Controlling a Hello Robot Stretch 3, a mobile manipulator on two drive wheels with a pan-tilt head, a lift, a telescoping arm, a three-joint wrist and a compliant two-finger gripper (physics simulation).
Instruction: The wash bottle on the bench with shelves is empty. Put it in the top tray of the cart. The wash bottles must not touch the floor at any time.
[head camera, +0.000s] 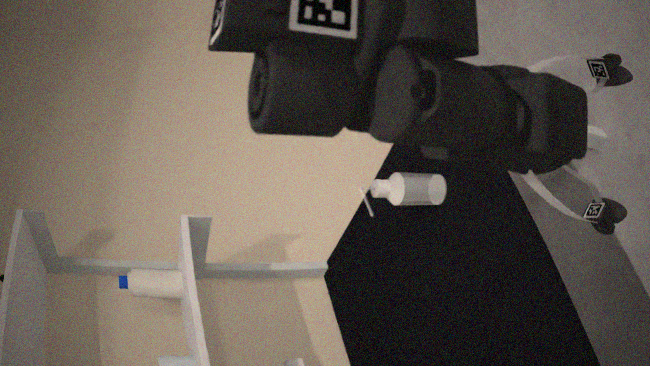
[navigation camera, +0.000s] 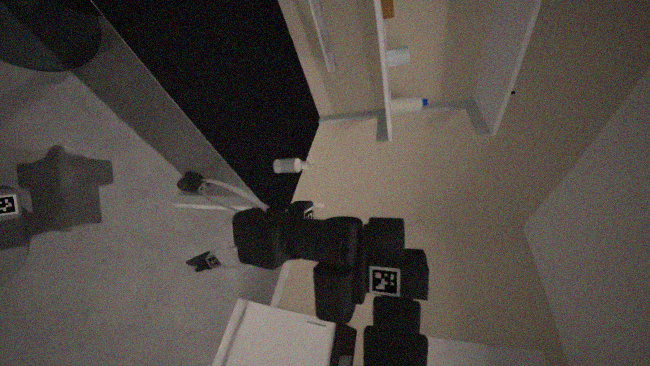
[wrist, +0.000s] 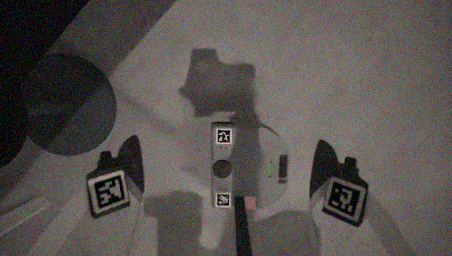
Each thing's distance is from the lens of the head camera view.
my gripper (head camera: 620, 144): 44 cm
white wash bottle (head camera: 402, 189): 82 cm
